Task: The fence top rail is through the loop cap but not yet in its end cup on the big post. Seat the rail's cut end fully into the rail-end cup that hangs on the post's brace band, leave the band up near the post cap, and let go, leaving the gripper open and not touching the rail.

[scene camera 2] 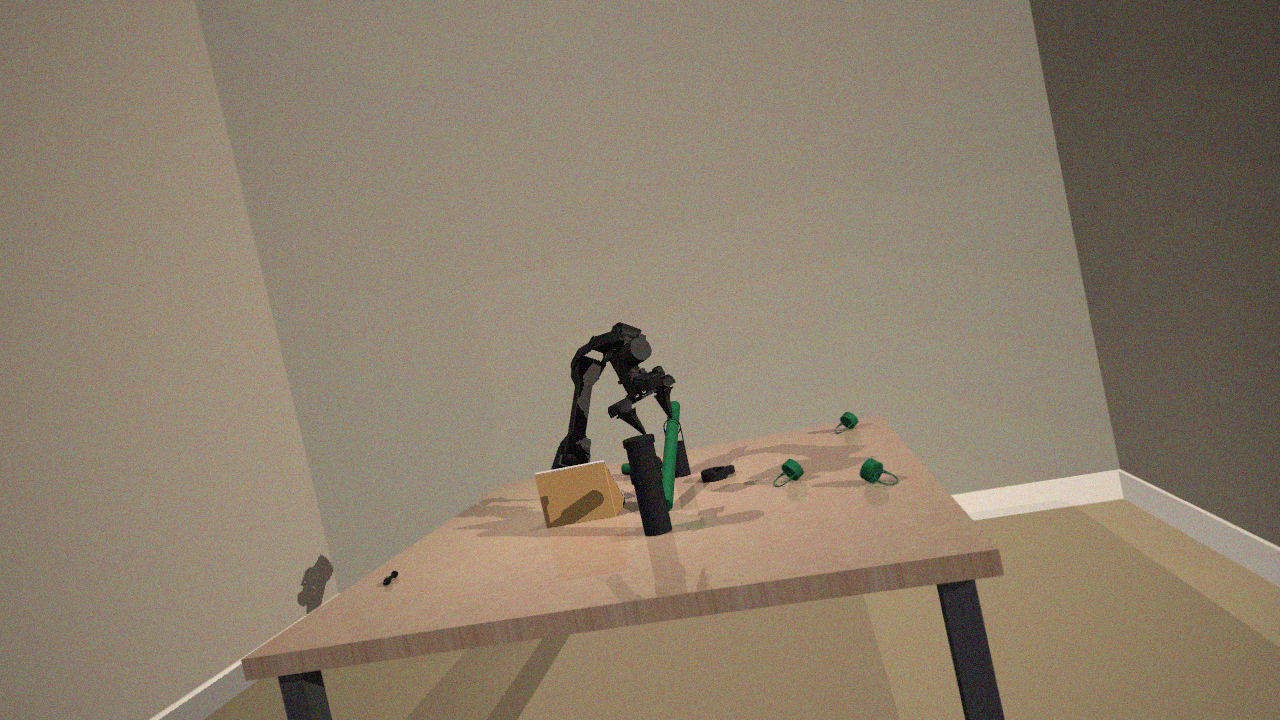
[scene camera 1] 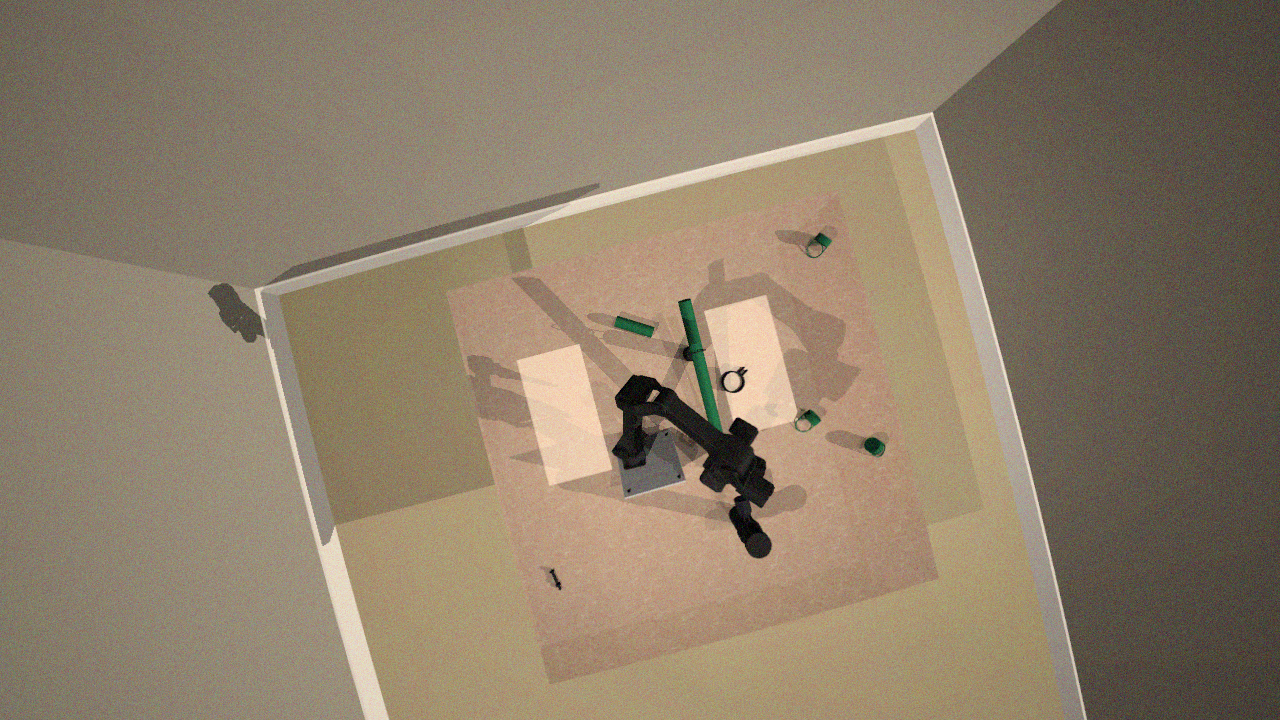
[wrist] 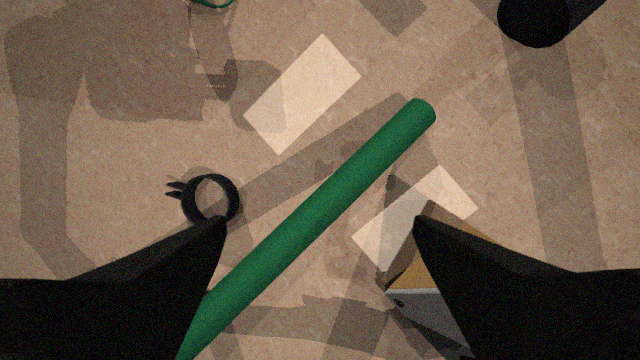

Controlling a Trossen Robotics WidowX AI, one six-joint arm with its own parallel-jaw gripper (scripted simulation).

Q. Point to a black post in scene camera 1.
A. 757, 543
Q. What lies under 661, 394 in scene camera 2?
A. My gripper.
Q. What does my gripper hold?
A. Nothing.
